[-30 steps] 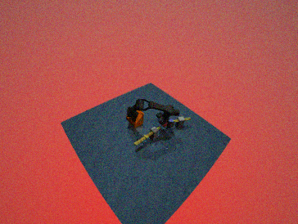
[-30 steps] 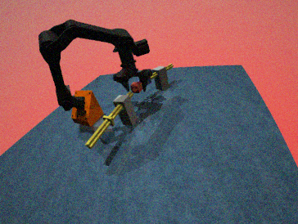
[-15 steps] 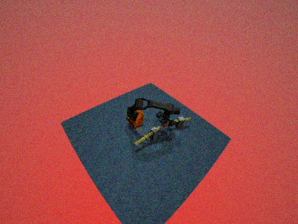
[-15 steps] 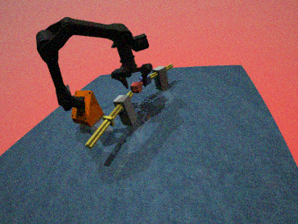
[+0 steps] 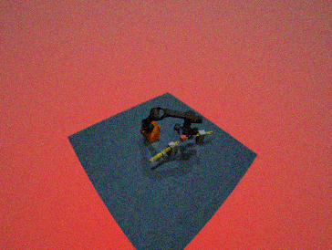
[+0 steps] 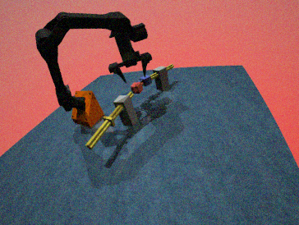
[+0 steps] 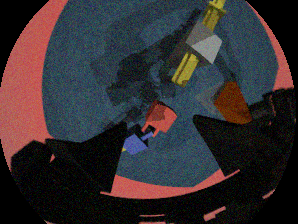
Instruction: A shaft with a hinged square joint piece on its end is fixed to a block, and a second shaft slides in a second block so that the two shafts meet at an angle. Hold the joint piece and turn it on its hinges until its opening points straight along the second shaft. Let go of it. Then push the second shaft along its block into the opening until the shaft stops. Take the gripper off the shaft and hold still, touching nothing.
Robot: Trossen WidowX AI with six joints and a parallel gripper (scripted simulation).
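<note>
The red square joint piece lies 50 mm below my gripper tip, 10 mm to the left of it and 10 mm behind it.
</note>
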